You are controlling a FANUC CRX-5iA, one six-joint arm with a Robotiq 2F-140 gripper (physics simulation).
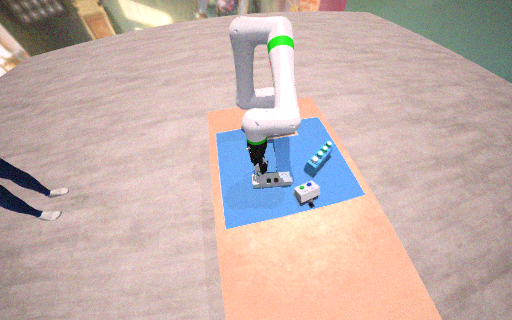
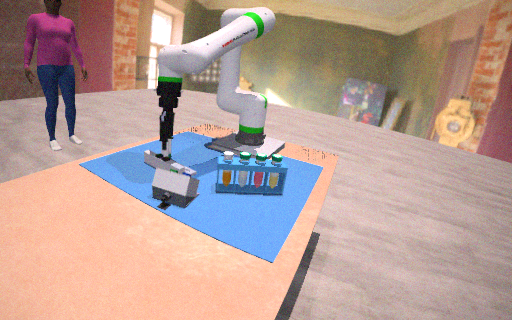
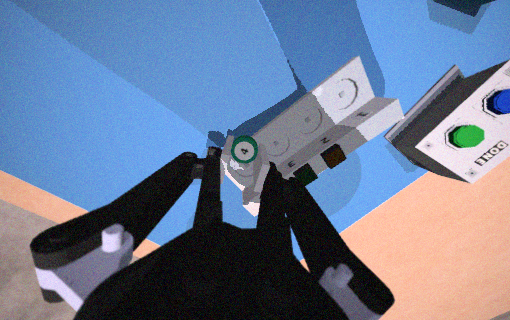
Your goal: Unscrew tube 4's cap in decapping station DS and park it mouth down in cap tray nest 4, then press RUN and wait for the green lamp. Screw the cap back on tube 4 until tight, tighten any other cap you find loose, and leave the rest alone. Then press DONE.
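Places are measured from the arm's base along level axes (x ahead, y left, z up), in centimetres.
Pixels of known places: gripper, fingertip midpoint: (image 1: 259,174) (image 3: 244,150); arm's base at its link origin: (image 2: 249,140).
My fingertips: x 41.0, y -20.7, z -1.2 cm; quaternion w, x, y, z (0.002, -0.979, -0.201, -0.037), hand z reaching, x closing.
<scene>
For each thing: its top centre in the pictures, then the offset to it from my fingertips.
- grey cap tray at its top centre: (image 3: 309,150) (image 2: 168,154) (image 1: 271,175) dx +5.0, dy +5.5, dz +3.7 cm
- green-rimmed cap marked 4 at its top centre: (image 3: 244,151) dx -0.2, dy +0.3, dz +1.4 cm
- blue rack at its top centre: (image 2: 252,159) (image 1: 321,152) dx +2.6, dy +37.3, dz +8.7 cm
- grey button box at its top centre: (image 2: 175,170) (image 1: 308,188) dx +19.6, dy +20.1, dz +6.8 cm
- green button at its top centre: (image 3: 477,139) (image 1: 302,186) dx +17.6, dy +17.7, dz +5.9 cm
- blue button at its top centre: (image 1: 309,183) dx +17.2, dy +22.2, dz +5.9 cm
My gripper (image 1: 256,173) (image 2: 165,153) (image 3: 244,150) points straight down at the left end of the grey cap tray (image 1: 281,184) (image 2: 151,156) (image 3: 374,115). It is shut on the green-rimmed cap marked 4 (image 3: 244,149), whose top faces up, mouth down, at the end nest next to nest 3. The other three nests are empty. Tube 4 (image 1: 314,159) (image 2: 228,156) stands uncapped with a white top at one end of the blue rack (image 1: 312,168) (image 2: 251,189). The other three tubes carry green caps.
A grey button box (image 1: 306,193) (image 2: 173,185) (image 3: 421,136) with a green button (image 1: 302,187) (image 3: 458,136) and a blue button (image 1: 309,184) stands close beside the tray. Two dark squares (image 3: 305,173) (image 3: 333,155) sit on the tray's front. A person (image 2: 58,51) stands beyond the table.
</scene>
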